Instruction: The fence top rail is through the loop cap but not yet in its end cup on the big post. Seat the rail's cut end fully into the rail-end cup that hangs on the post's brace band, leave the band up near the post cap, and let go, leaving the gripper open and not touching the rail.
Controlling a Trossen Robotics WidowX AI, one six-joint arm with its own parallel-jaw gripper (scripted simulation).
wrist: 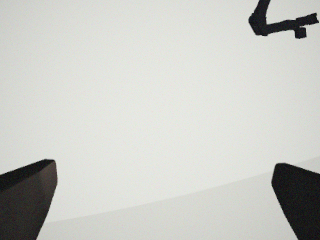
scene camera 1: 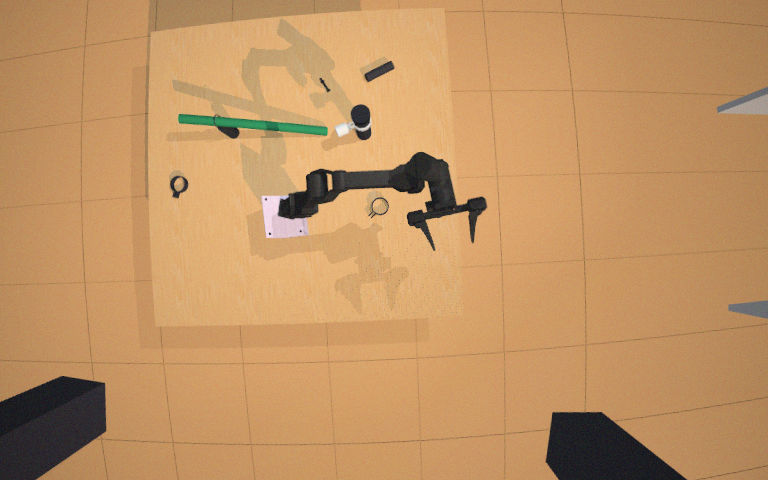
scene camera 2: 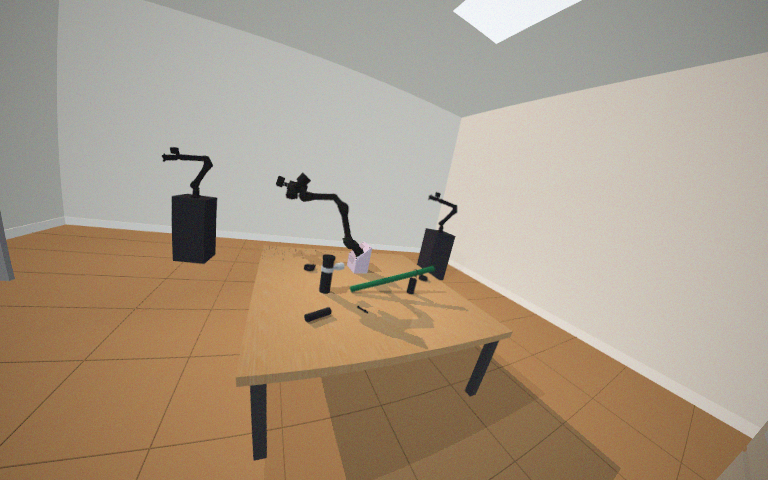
Scene:
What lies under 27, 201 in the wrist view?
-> My gripper.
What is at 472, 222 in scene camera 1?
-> My gripper.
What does my gripper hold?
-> Nothing.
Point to a green top rail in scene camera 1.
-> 182, 118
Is my gripper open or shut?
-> Open.

